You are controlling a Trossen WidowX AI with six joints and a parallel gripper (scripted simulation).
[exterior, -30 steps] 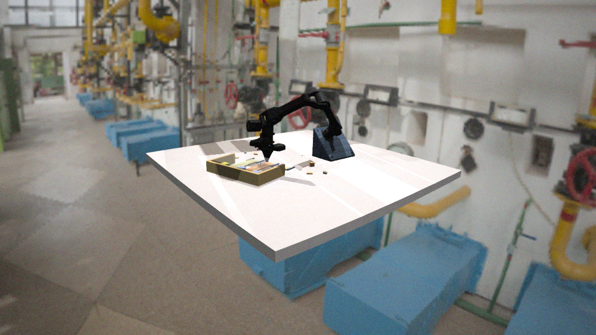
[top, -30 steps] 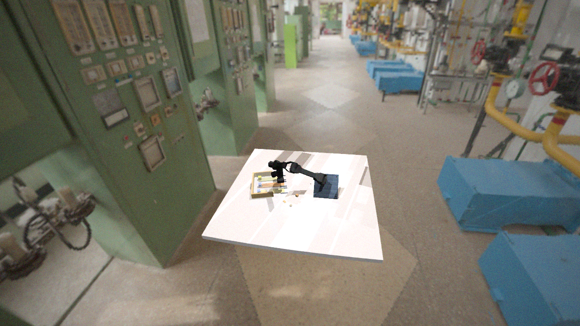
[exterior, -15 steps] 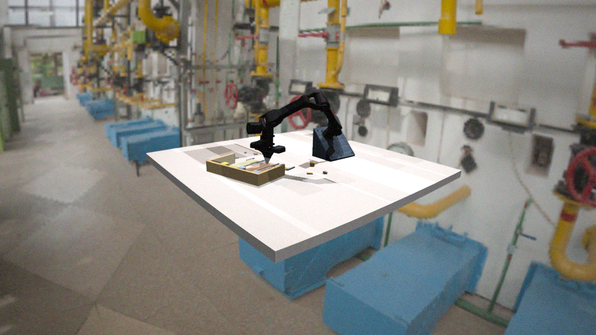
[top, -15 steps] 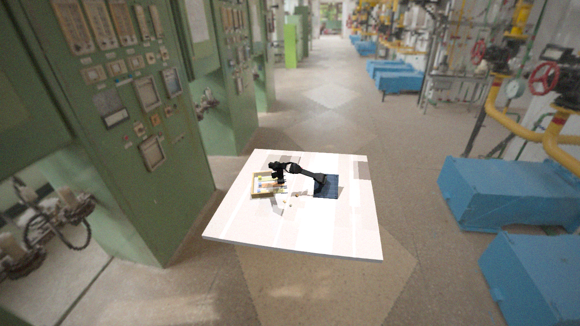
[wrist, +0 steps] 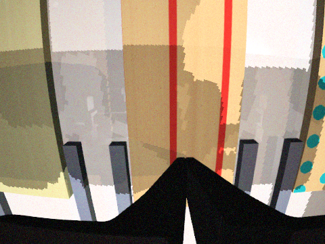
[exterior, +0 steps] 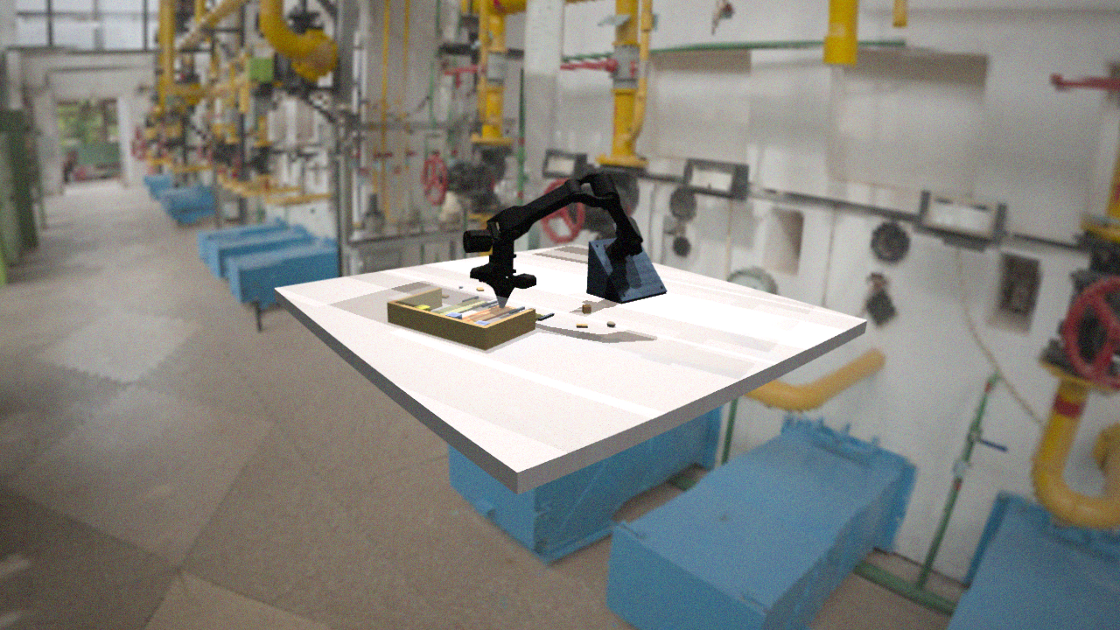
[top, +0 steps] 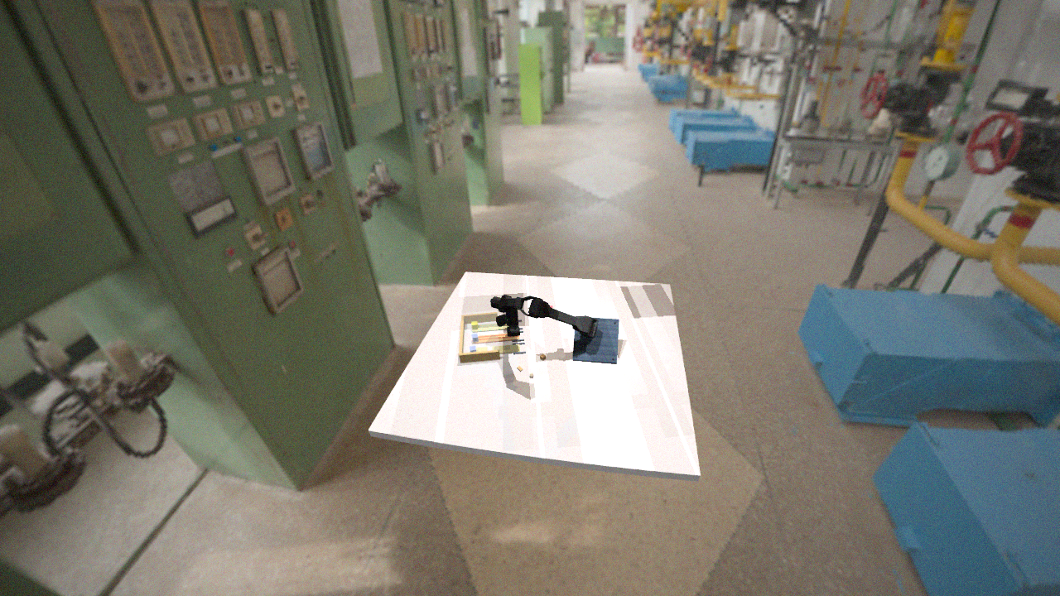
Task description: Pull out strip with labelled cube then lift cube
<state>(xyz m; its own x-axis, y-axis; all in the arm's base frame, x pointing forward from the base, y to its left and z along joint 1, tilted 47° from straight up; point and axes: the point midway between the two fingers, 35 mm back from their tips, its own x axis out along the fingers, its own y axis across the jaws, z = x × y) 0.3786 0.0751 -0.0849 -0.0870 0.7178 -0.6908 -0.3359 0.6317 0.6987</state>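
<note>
The pale yellow strip lies 100 mm to the left of my gripper tip and 10 mm ahead of it.
</note>
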